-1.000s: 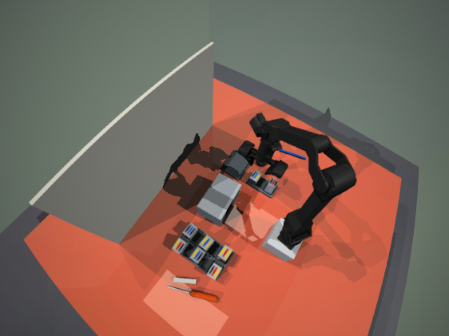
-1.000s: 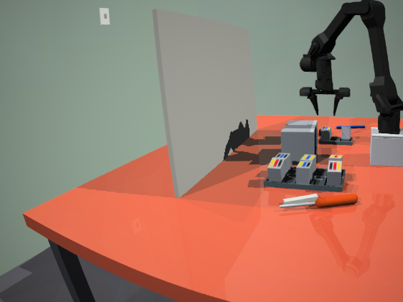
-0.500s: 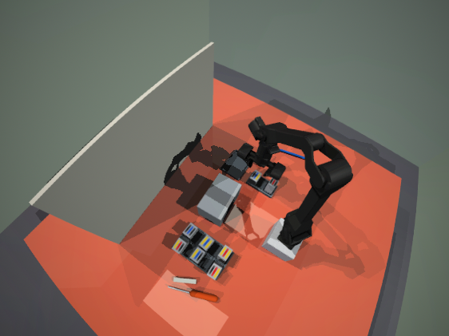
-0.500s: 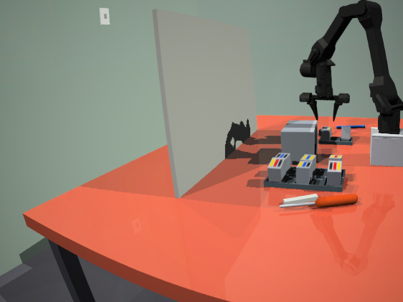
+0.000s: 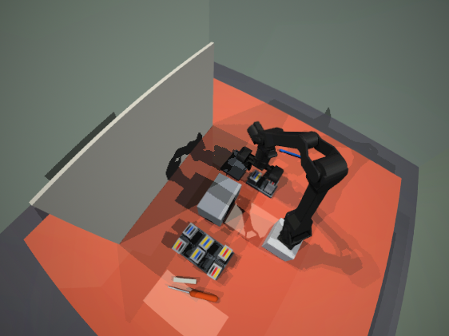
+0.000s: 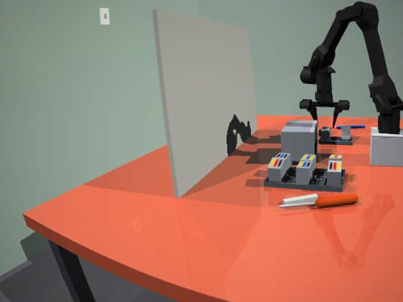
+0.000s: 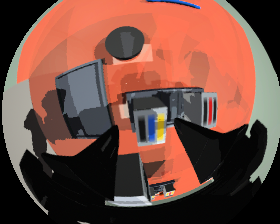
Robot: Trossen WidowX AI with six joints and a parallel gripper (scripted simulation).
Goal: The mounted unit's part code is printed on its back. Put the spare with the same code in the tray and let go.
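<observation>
Now: the grey spare 10 mm behind my gripper tip and 10 mm below it. Round my gripper tip: dark tray: 100 mm ahead, 50 mm below; then black disc: 30 mm ahead, 100 mm to the right, 40 mm below; then dark holder: 40 mm behind, 40 mm below.
</observation>
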